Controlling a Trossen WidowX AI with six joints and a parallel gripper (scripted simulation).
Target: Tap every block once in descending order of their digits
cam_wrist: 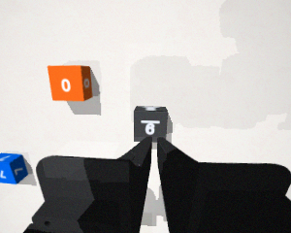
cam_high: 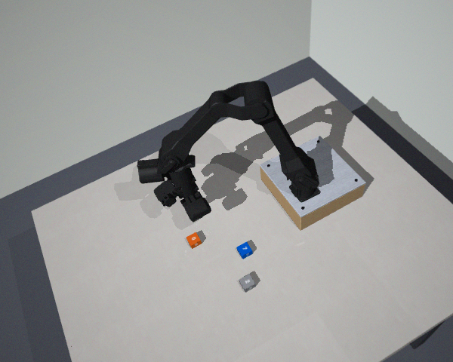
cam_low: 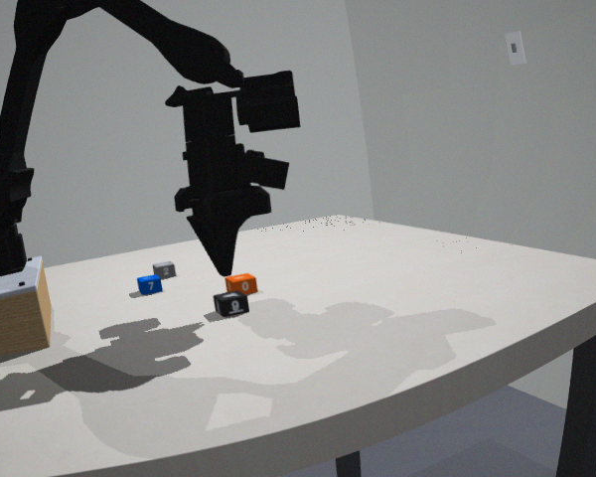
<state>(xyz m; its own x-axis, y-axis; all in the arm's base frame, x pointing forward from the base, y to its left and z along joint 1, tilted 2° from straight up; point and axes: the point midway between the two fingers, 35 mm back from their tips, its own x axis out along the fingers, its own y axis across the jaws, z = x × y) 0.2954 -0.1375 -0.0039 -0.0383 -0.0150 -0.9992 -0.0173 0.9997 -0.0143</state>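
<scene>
Now: the black block marked 9 3 cm below my gripper tip. From my gripper tip the other things lie so: blue block marked 7: 7 cm behind, 19 cm to the left, 3 cm below; grey block marked 2: 3 cm behind, 27 cm to the left, 3 cm below; orange block marked 0: 4 cm ahead, 8 cm to the left, 3 cm below.
</scene>
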